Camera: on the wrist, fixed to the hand. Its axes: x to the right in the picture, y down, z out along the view.
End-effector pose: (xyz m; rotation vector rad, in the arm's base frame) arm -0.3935 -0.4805 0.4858 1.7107 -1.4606 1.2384
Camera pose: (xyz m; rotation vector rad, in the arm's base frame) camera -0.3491 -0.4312 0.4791 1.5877 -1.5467 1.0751
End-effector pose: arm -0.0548 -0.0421 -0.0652 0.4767 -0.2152 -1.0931
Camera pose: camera -0.0997 -0.0295 -0.1128 0.3085 -0.1271 -1.0853
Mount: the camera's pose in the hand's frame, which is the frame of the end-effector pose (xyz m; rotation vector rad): -0.0285 -0.0537 -0.0274 -0.1800 -0.0086 0.0188
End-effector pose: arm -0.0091 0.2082 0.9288 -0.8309 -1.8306 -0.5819
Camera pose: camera -0.0263 0.1460 0.9119 -0.9704 -1.7948 -0.7401
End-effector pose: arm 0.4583 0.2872 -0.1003 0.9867 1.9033 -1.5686
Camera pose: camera 0.4366 0.3029 -0.0392 0.9158 1.9835 -1.3611
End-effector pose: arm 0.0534 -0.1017 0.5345 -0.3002 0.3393 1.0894
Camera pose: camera 0.0864 -0.1589 0.5251 -0.4528 0.2370 1.1416
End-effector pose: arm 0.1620 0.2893 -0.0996 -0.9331 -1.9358 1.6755
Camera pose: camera 0.1889 0.2853 -0.0387 -1.0136 -2.1172 1.5367
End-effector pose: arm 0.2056 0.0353 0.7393 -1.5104 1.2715 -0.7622
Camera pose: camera 0.1920 0.0533 0.8020 -1.6407 1.3758 -0.6420
